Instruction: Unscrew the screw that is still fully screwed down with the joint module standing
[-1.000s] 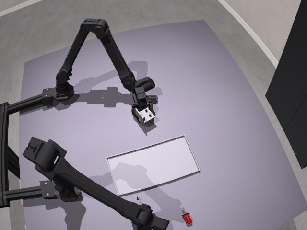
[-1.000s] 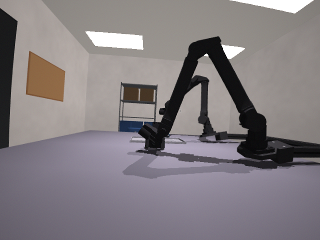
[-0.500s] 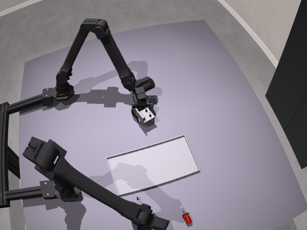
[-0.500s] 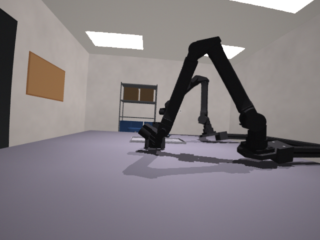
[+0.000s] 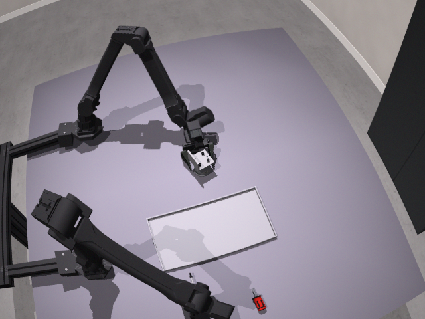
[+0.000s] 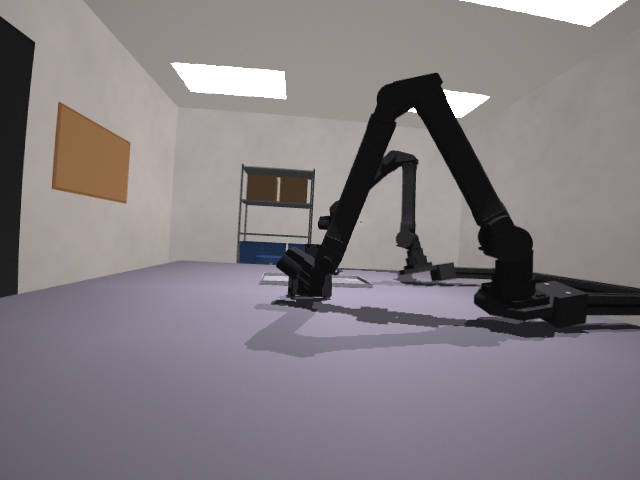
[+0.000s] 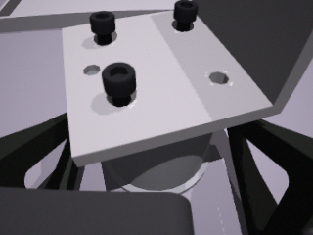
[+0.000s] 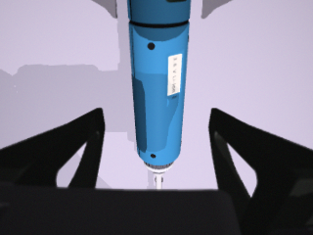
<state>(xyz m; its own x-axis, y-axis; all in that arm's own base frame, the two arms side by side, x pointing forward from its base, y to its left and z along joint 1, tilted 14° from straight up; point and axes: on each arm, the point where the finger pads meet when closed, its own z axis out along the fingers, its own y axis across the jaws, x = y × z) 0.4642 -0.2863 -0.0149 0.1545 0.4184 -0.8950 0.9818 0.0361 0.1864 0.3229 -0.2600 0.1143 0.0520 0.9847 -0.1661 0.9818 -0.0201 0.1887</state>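
Right now my left hand is 1 cm below the joint module body. Round my left hand: white tray 2 cm behind, 26 cm to the right, 2 cm below; white bracket 5 cm above; red hand screwdriver 8 cm ahead, 57 cm to the right, 1 cm below.
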